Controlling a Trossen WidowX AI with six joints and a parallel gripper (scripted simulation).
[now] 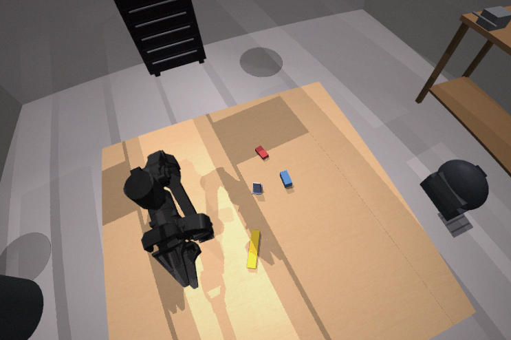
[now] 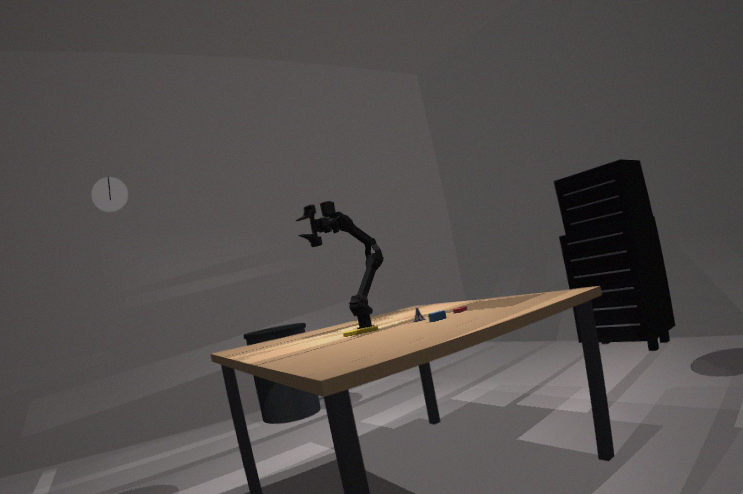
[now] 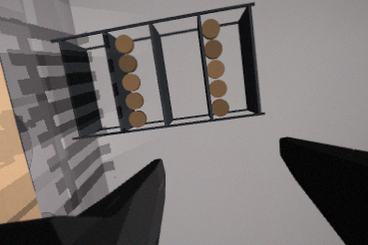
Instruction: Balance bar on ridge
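My gripper tip is now 13 cm short of the yellow bar, 14 cm to the right of it and 49 cm above it. The rest, counted from my gripper tip: blue block (36 cm ahead, 38 cm to the left, 48 cm below); then red block (31 cm ahead, 56 cm to the left, 49 cm below).
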